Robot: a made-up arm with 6 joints.
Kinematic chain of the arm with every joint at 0, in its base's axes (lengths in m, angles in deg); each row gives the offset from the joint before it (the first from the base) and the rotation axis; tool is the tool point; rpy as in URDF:
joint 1: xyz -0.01 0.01 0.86 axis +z
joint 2: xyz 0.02 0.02 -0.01 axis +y
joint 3: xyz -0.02 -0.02 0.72 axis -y
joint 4: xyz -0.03 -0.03 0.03 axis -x
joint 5: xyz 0.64 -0.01 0 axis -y
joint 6: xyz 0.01 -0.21 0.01 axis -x
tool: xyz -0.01 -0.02 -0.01 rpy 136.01 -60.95 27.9
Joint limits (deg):
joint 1: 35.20..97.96
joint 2: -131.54..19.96
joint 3: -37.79..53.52
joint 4: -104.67..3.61
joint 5: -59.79..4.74
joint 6: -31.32..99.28
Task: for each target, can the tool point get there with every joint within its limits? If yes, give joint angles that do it. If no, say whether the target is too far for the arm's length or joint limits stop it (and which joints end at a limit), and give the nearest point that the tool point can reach.
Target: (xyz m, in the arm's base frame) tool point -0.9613 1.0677 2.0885
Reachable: no: too far | nearest point -0.1637 0.8398 1.7293 | short by 0.904 m
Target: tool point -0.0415 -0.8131 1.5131
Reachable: yes | joints 79.96 -86.11 31.35 -76.18 -13.01 82.08
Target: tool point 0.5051 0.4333 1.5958
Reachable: yes | joints 50.88 1.57 20.66 -63.26 -33.47 -16.01
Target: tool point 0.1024 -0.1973 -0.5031
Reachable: no: joint limits stop it (at a limit: joint 1, joint 2, joint 3, joint 4, joint 5, joint 6) | nearest point 0.3947 -1.0482 0.2288 | short by 1.160 m
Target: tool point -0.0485 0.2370 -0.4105
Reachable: no: joint limits stop it (at a limit: joint 1, joint 2, joint 3, joint 5) | nearest point -0.0451 0.4198 0.8888 | short by 1.312 m
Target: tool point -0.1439 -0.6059 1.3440
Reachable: yes | joints 55.74 -97.35 -9.01 -29.44 -23.08 -9.13
